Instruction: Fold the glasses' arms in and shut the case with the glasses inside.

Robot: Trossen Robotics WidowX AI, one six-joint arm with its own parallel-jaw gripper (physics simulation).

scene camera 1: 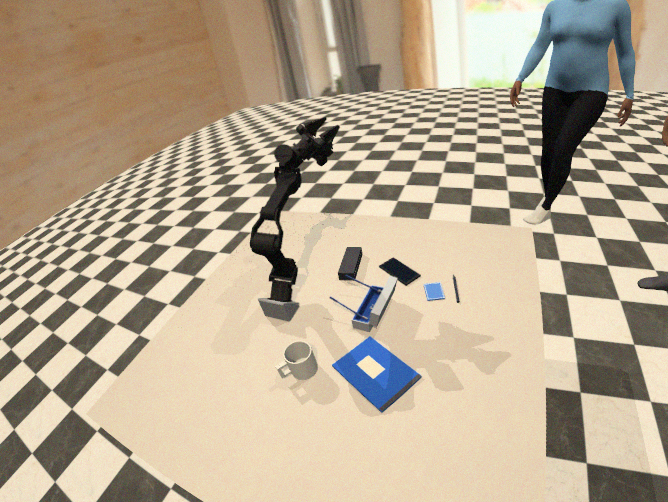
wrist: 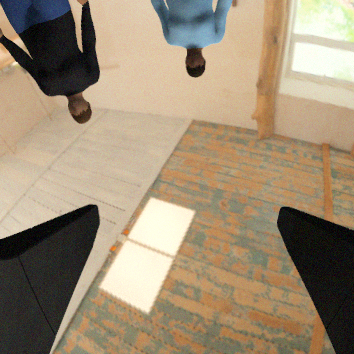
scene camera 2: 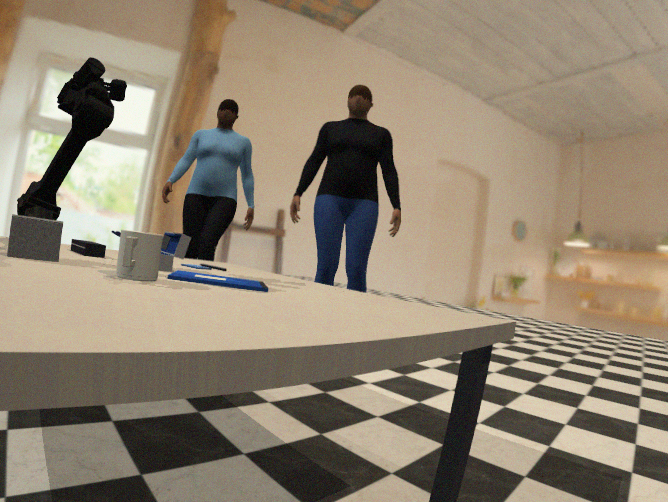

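Pixels of known places: gripper, fingertip midpoint: (scene camera 1: pixel 332 121) (wrist: pixel 190 215); arm's base at its link origin: (scene camera 1: pixel 279 300) (scene camera 2: pixel 36 236).
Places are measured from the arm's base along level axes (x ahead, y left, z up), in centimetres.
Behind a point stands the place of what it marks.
Observation:
The glasses case (scene camera 1: pixel 383 303) @(y 1.0, x 36.6, z 4.5 cm) (scene camera 2: pixel 181 246) @(y -3.5, x 34.3, z 1.9 cm) stands open on the table, with a grey outside, a blue inside and its lid tilted up on the right in scene camera 1. The blue glasses (scene camera 1: pixel 348 307) @(y 0.4, x 25.1, z 0.9 cm) are at the case, with both arms unfolded and sticking out over its left side, apart from each other. Their front part is hard to make out against the blue lining. My gripper (scene camera 1: pixel 331 123) @(y 34.0, x 16.1, z 49.7 cm) (wrist: pixel 190 215) @(y 34.0, x 16.1, z 49.7 cm) is open and empty, high above the table and pointing up and away from the case. The case and glasses do not show in the wrist view.
A grey mug (scene camera 1: pixel 302 364) @(y -24.0, x 20.9, z 3.0 cm) (scene camera 2: pixel 139 256) @(y -24.8, x 17.0, z -0.3 cm) and a blue book (scene camera 1: pixel 396 374) @(y -17.0, x 44.5, z -3.8 cm) (scene camera 2: pixel 216 280) @(y -21.1, x 35.7, z -3.8 cm) stand and lie in front of the case. A black box (scene camera 1: pixel 350 262) @(y 24.9, x 17.1, z -1.1 cm) (scene camera 2: pixel 88 248) @(y 18.4, x 15.2, z -2.4 cm) and dark phone (scene camera 1: pixel 399 270) @(y 26.1, x 35.4, z -3.8 cm) lie behind it. A blue pad (scene camera 1: pixel 433 291) @(y 17.3, x 49.2, z -4.1 cm) and pen (scene camera 1: pixel 456 289) @(y 19.0, x 56.9, z -3.7 cm) lie right.

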